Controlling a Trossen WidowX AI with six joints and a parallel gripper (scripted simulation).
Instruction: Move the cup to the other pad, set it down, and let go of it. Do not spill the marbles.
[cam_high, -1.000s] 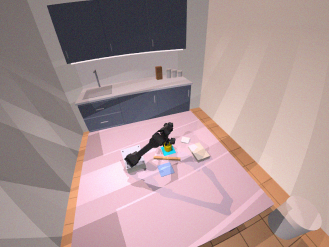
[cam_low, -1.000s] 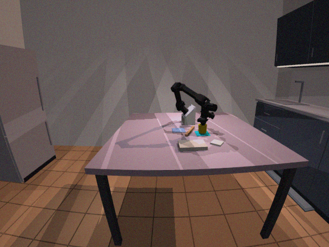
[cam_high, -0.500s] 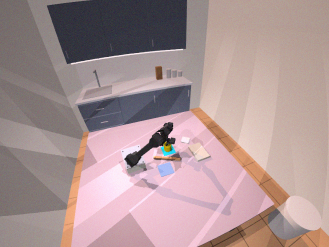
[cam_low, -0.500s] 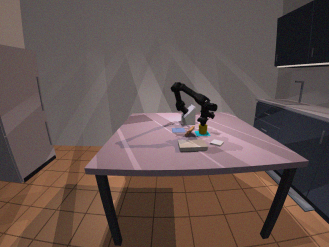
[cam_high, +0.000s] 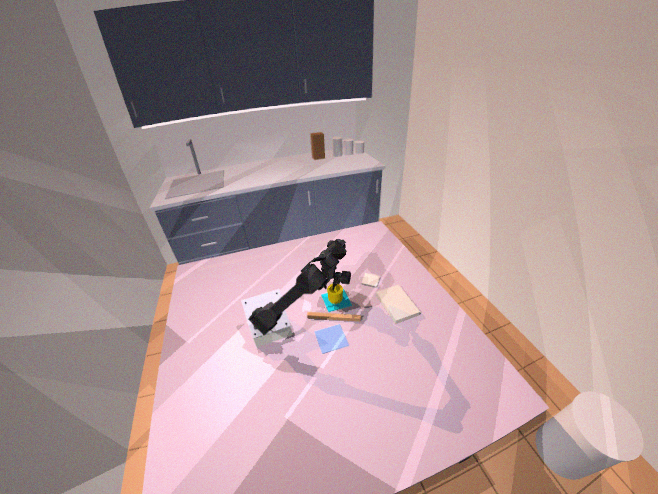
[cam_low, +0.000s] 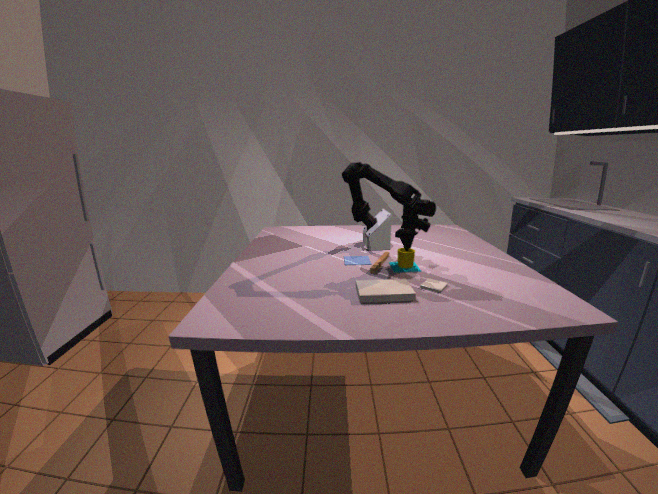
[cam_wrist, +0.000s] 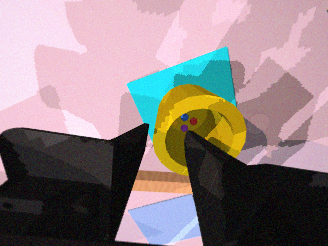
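Right now the yellow cup is 2 cm ahead of my gripper tip, 1 cm to the right of it and 3 cm below it. Round my gripper tip: light blue pad (5 cm behind, 21 cm to the right, 7 cm below); wooden stick (1 cm behind, 11 cm to the right, 7 cm below); cyan pad (3 cm ahead, 1 cm to the right, 7 cm below).
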